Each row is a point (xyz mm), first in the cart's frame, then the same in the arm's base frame.
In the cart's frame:
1: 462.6 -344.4 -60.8
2: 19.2 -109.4 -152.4
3: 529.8 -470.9 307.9
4: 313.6 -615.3 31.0
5: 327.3 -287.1 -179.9
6: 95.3 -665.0 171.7
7: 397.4 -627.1 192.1
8: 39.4 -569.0 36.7
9: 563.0 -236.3 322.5
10: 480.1 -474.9 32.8
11: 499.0 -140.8 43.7
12: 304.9 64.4 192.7
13: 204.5 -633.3 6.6
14: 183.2 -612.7 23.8
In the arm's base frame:
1: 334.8 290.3 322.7
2: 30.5 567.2 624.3
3: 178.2 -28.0 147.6
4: 146.5 341.6 65.9
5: 292.1 452.1 410.8
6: -115.3 353.0 30.7
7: 125.4 165.6 24.8
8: -81.4 478.2 147.9
9: 209.3 -97.6 372.4
10: 290.4 225.8 181.3
11: 316.8 150.3 506.4
12: 83.1 98.8 718.0
13: 68.9 424.0 65.7
14: 42.7 418.0 86.9

